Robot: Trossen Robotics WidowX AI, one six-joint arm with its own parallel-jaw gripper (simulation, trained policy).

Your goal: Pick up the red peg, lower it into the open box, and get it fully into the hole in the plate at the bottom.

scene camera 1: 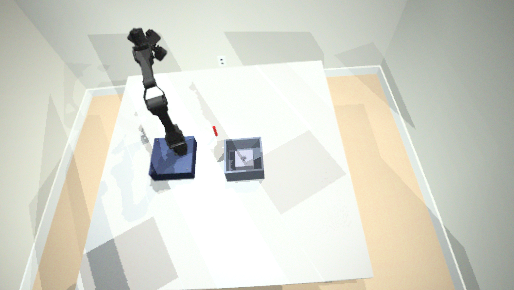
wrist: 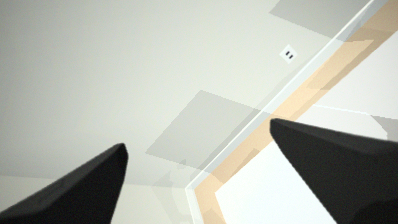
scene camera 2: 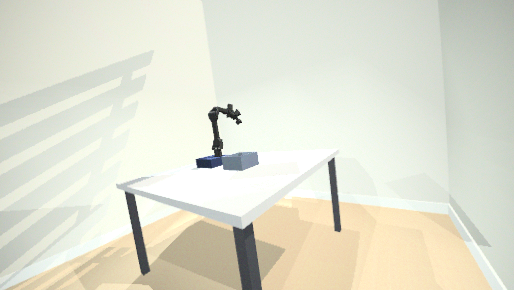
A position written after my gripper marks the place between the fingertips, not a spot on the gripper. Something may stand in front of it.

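Observation:
Here is my gripper [wrist: 199, 137], and I see a grey box [scene camera 1: 252, 143] as well. The grey box is out of frame in the wrist view.

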